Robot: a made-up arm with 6 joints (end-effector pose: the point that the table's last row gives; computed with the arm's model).
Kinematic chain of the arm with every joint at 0, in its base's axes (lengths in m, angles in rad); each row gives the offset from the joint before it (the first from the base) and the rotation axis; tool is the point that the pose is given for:
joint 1: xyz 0 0 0.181 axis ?
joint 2: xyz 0 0.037 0 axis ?
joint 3: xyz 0 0 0.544 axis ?
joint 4: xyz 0 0 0.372 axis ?
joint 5: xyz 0 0 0 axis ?
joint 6: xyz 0 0 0.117 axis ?
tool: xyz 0 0 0
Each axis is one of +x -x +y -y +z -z.
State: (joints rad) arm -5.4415 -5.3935 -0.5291 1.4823 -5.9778 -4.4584
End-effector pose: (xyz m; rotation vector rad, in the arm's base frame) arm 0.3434 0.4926 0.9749 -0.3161 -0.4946 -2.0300
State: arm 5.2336 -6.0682 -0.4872 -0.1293 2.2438 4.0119
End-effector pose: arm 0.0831 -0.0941 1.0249 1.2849 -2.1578 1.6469
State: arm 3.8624 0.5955 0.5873 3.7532 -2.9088 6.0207
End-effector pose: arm -0.3804 -0.4041 0.7086 -1.4757 1.5679 -0.2244
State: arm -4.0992 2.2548 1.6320 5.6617 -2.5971 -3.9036
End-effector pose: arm -0.2165 0.1820 -0.3960 -0.1904 -1.2490 -0.8333
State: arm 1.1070 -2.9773 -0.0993 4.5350 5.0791 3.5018
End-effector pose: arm -0.1897 -0.0562 -0.7675 -0.6523 -1.8131 0.1113
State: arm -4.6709 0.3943 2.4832 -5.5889 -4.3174 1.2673
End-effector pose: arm -0.1149 0.2096 0.3460 -0.1043 -1.6138 1.6760
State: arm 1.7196 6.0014 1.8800 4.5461 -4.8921 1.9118
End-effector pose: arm 0.0398 0.2507 0.7118 -0.0370 1.4312 0.5114
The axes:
joint 1: +z
joint 2: +y
joint 3: +y
joint 4: +z
joint 5: +y
joint 6: +z

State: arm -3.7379 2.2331 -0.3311 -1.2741 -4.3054 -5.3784
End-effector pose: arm -0.5644 0.4625 -0.2891 -1.2195 1.2078 -0.4468
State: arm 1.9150 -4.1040 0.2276 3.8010 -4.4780 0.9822
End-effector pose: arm -0.2204 0.7117 -0.3255 -0.7837 0.2560 -0.5718
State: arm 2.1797 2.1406 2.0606 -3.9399 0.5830 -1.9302
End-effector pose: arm -0.1085 0.0102 -0.3814 1.7679 -1.8171 0.6821
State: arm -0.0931 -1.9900 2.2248 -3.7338 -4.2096 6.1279
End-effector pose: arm -0.4952 0.1409 0.2863 -2.1612 0.6835 1.5770
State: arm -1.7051 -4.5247 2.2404 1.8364 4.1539 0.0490
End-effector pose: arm -0.0961 -0.2726 -0.1037 -1.0802 -0.6901 2.0864
